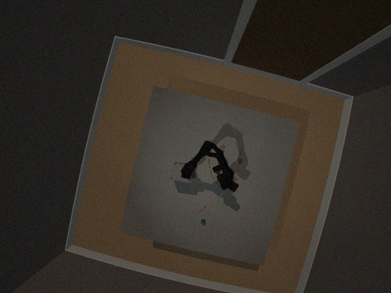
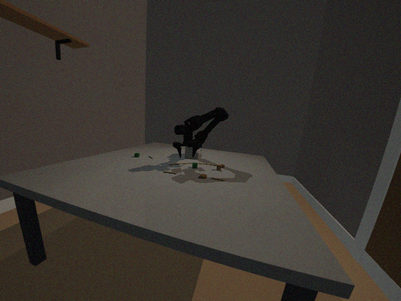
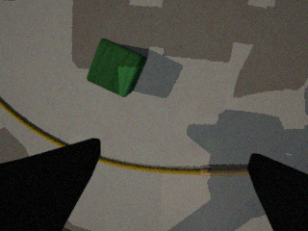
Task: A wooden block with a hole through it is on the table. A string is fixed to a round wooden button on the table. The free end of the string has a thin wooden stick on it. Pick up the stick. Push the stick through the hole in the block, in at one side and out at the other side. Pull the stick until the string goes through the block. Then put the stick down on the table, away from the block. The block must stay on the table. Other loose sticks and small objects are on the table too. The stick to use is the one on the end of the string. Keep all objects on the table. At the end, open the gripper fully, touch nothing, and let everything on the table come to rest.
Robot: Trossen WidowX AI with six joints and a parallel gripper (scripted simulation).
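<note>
Now: gripper tip 7 cm to the left of the thin wooden stick and 6 cm above it. The rest, counted from my gripper tip: wooden disc 15 cm ahead, 15 cm to the left, 5 cm below; then green cube 1 cm ahead, 6 cm to the left, 5 cm below.
</note>
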